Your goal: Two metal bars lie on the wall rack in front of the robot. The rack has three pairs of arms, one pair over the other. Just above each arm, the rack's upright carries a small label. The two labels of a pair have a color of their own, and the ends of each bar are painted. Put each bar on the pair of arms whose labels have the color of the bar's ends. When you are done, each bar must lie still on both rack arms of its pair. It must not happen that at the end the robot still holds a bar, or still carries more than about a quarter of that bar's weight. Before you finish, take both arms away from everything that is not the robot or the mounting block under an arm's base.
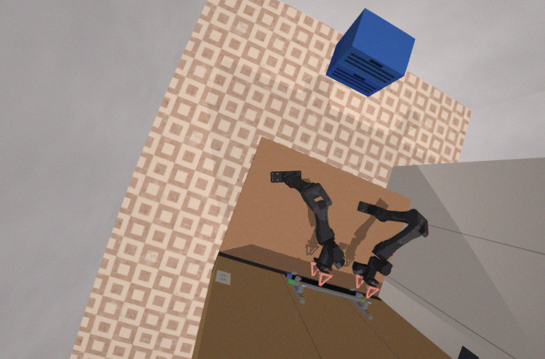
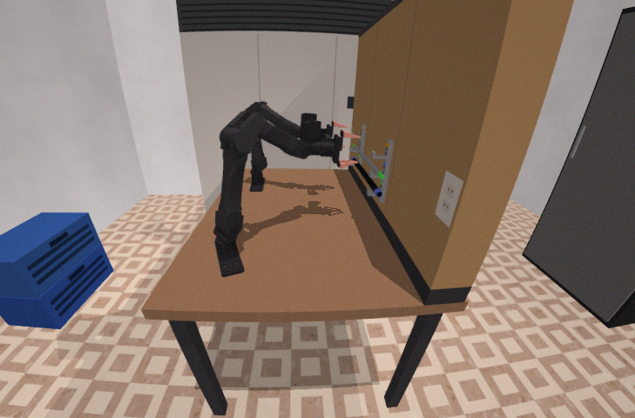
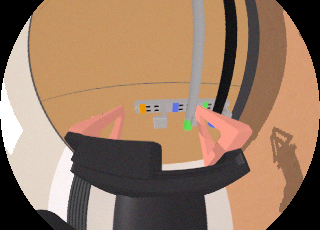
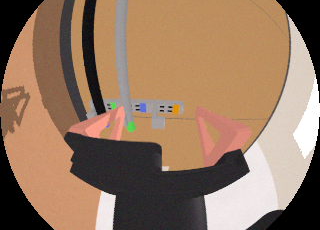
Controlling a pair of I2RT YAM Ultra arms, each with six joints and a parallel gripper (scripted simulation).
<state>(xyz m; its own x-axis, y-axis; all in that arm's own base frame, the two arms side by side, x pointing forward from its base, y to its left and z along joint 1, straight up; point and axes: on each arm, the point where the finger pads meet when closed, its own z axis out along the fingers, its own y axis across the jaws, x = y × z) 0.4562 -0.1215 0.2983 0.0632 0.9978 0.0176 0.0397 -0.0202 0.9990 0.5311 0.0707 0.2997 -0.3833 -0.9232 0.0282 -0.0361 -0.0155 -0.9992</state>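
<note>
Now: the black bar 140 mm to the right of my left hand, 140 mm below it and 80 mm ahead of it. From my left hand the other things lie so: brown wall panel 190 mm to the right, 180 mm ahead, 130 mm above; then black baseboard 270 mm below, 190 mm to the right, 120 mm ahead.
The black bar is 80 mm ahead of my right hand, 150 mm to the left of it and 140 mm below it. Round my right hand: brown wall panel (180 mm ahead, 100 mm to the left, 130 mm above); then black baseboard (120 mm ahead, 100 mm to the left, 270 mm below).
</note>
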